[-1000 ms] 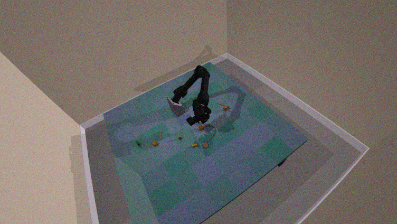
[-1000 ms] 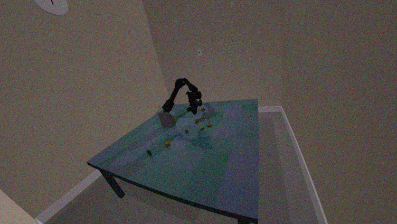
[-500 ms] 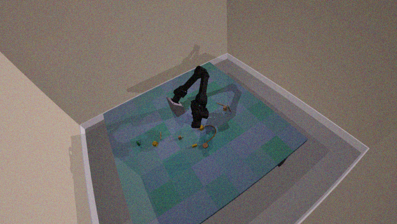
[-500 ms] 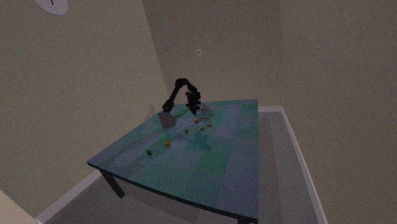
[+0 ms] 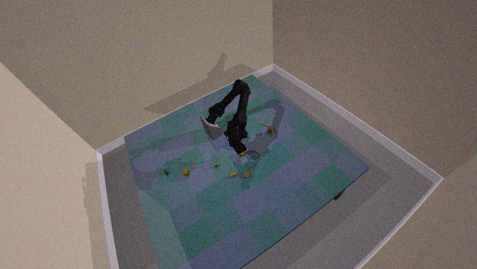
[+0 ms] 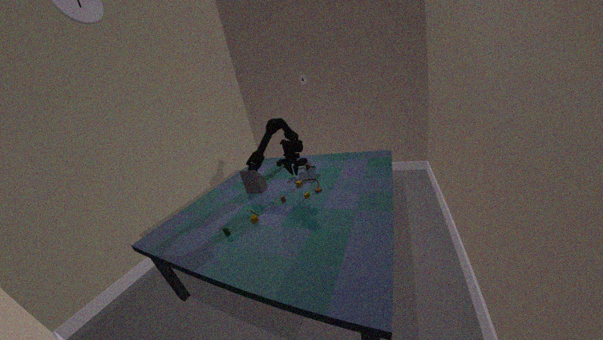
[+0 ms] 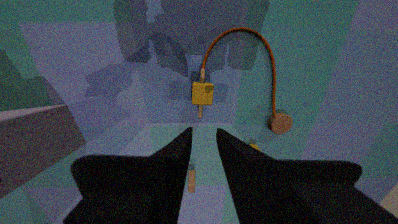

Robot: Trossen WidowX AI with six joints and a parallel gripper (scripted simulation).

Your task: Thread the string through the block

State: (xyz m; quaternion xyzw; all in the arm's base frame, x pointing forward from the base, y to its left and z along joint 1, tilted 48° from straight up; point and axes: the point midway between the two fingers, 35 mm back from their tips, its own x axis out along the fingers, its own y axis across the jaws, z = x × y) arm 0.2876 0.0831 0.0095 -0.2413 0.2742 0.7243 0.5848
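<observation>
My gripper tip is now 80 mm above the yellow block and 30 mm to the right of it. Also, from my gripper tip: thin wooden stick 80 mm below, 40 mm to the left; round wooden button 150 mm ahead, 80 mm below, 20 mm to the right; short wooden piece 160 mm to the right, 70 mm below.
</observation>
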